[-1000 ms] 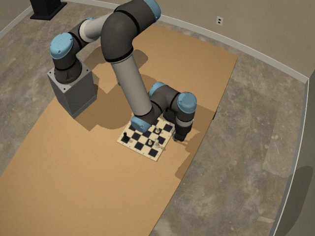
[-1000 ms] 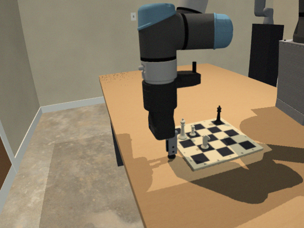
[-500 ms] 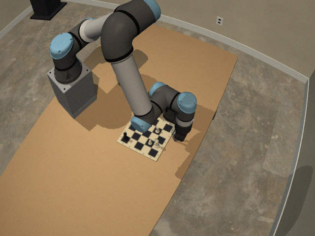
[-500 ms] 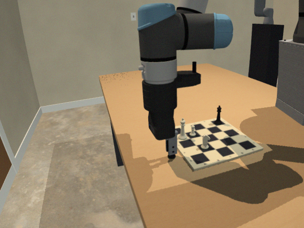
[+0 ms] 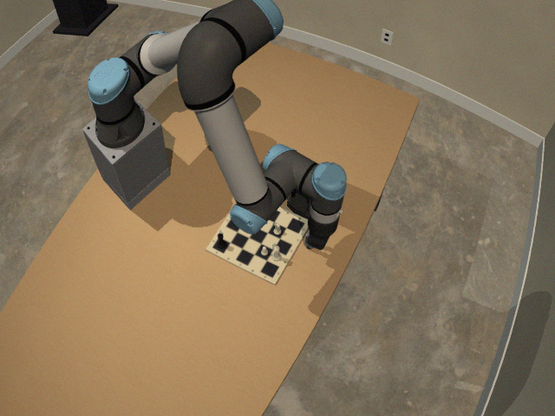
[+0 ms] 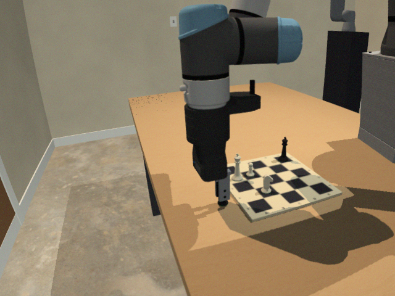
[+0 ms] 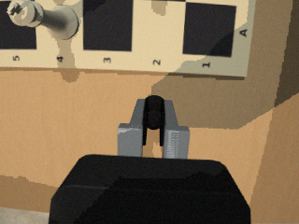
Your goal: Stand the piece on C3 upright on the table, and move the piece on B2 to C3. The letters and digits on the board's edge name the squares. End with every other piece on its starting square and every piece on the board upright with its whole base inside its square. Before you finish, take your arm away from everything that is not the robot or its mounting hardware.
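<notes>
The black pawn is 1 cm below my hand. From my hand the other things lie so: white pawn (11 cm behind, 6 cm to the right, 2 cm below); white knight (10 cm behind, 1 cm to the left, 1 cm below); white king (7 cm behind, 6 cm to the right).
</notes>
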